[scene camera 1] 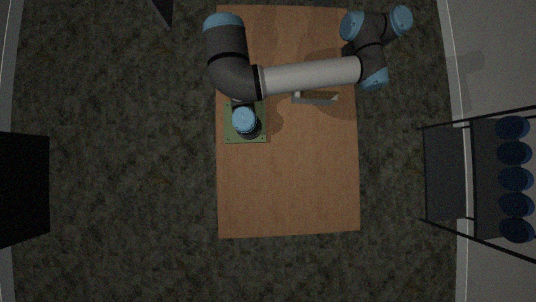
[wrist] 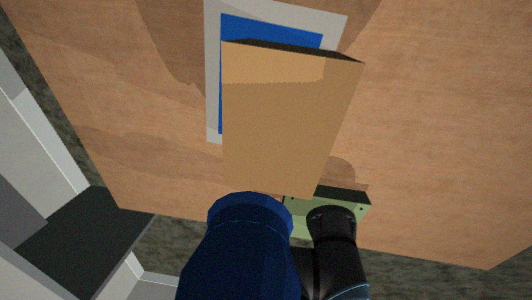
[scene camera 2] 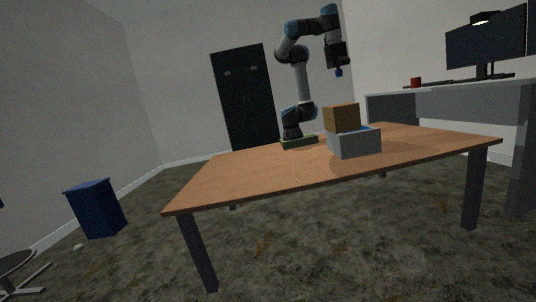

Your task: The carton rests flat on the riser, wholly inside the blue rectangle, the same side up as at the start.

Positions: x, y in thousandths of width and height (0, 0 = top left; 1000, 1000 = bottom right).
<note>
My suction cup (wrist: 465, 808) carries nothing. The cup is 21 cm from the middle of a carton (scene camera 2: 645, 389), above it. Also in view: a grey riser (scene camera 2: 684, 469).
The carton is seen too in the wrist view (wrist: 533, 352).
</note>
